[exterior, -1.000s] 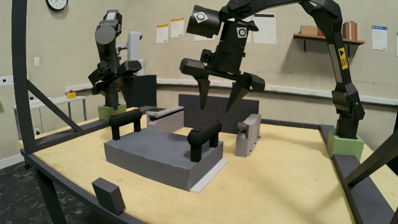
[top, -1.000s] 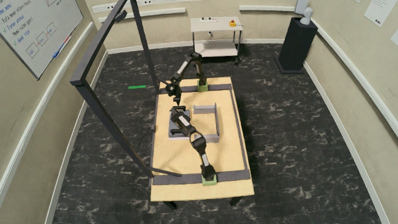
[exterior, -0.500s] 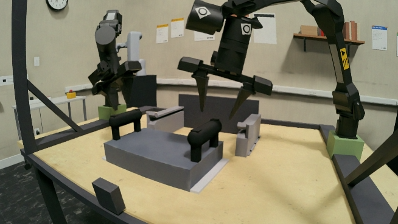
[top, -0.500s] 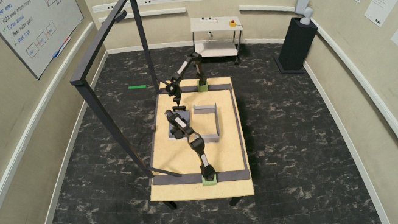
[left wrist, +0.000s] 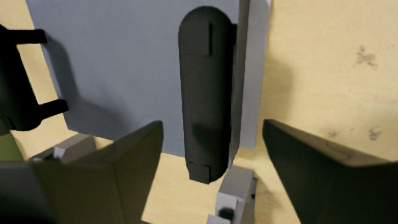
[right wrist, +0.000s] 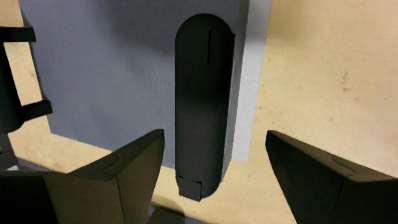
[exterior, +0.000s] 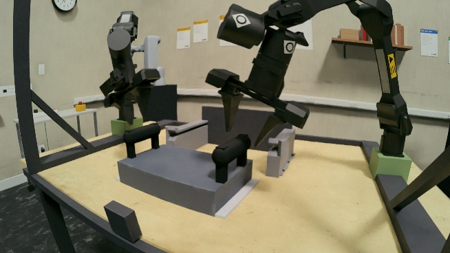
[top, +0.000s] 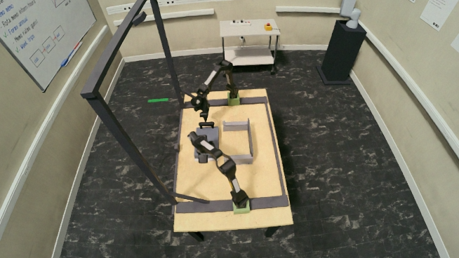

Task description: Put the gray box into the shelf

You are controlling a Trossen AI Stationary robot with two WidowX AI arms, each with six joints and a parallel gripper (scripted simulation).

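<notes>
My left gripper is now 15 cm to the left of the gray box and 11 cm above it.
The gray box is 15 cm to the left of my right hand and 10 cm below it.
</notes>
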